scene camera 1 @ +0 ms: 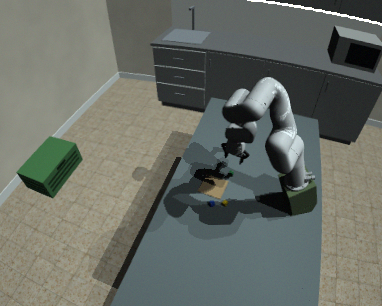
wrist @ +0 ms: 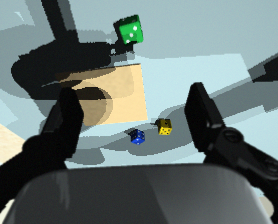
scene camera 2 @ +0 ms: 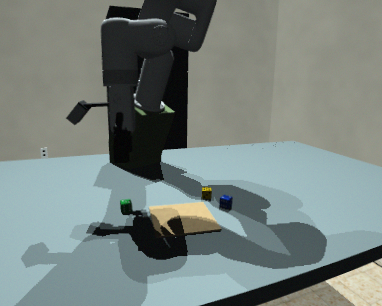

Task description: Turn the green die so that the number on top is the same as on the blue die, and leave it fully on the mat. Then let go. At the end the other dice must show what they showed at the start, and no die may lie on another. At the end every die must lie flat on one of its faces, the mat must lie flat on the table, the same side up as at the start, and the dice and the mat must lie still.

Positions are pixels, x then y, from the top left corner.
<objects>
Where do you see a tan mat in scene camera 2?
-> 191, 218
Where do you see a tan mat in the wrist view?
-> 108, 95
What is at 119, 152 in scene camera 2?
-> My gripper.
</objects>
